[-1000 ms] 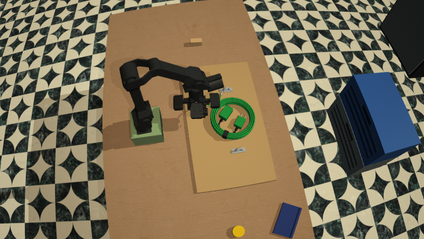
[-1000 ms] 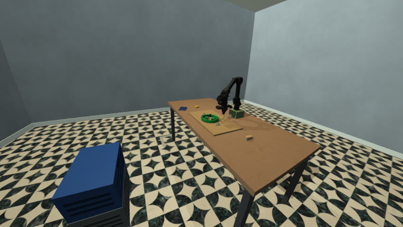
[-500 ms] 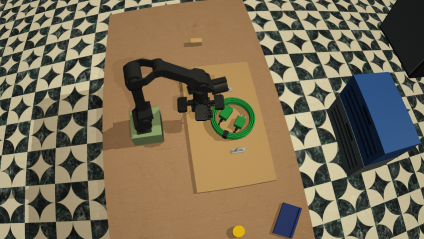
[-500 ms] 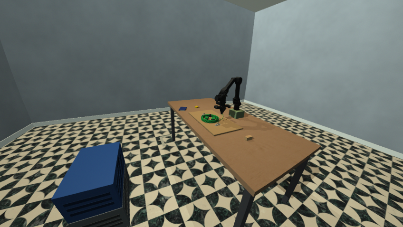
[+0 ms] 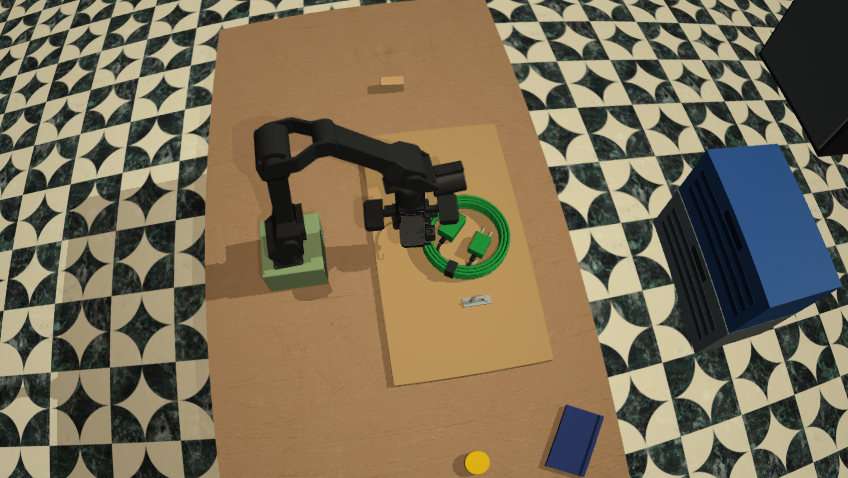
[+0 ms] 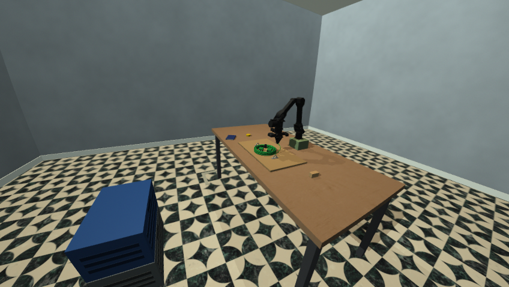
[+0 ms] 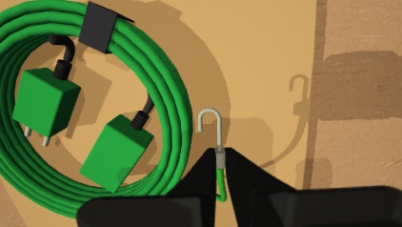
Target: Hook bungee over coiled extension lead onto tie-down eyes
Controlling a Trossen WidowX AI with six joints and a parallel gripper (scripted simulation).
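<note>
The board is 10 cm below my hand, 9 cm ahead of it and 1 cm to the right of it. From my hand the other things lie so: small wooden block: 47 cm to the left, 9 cm below, 5 cm ahead; yellow disc: 51 cm to the right, 10 cm below, 2 cm ahead.
</note>
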